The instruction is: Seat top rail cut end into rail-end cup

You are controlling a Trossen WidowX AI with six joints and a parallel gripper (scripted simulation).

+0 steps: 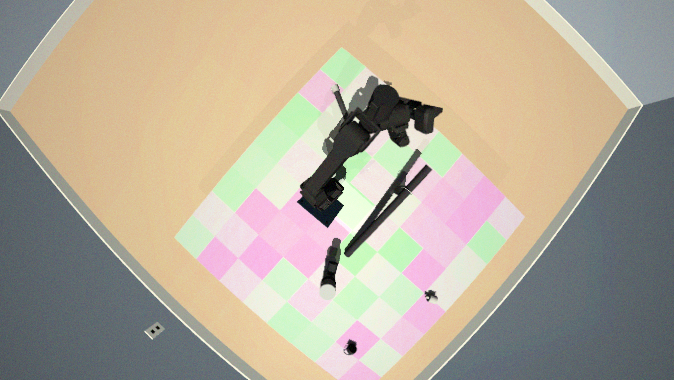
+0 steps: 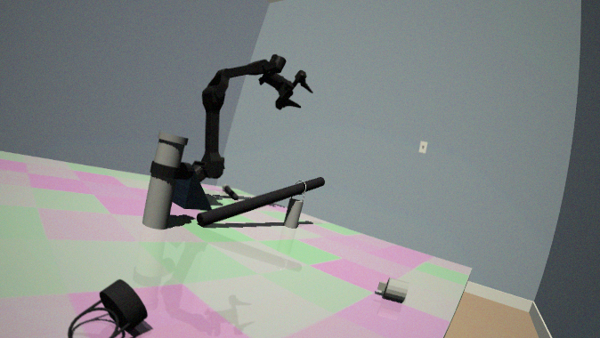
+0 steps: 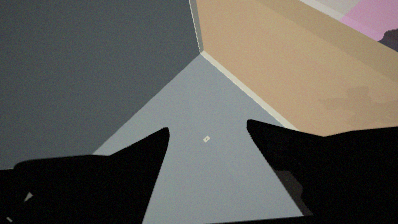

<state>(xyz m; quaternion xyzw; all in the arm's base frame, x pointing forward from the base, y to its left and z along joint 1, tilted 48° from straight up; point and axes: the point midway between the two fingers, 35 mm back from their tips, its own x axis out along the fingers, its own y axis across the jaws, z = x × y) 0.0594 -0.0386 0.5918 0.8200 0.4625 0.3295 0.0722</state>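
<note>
The brace band is 250 mm ahead of my gripper tip, 620 mm to the right of it and 360 mm below it. From my gripper tip the other things lie so: small grey cylinder 700 mm ahead, 370 mm to the right, 470 mm below; then small post 200 mm ahead, 130 mm to the right, 390 mm below.
</note>
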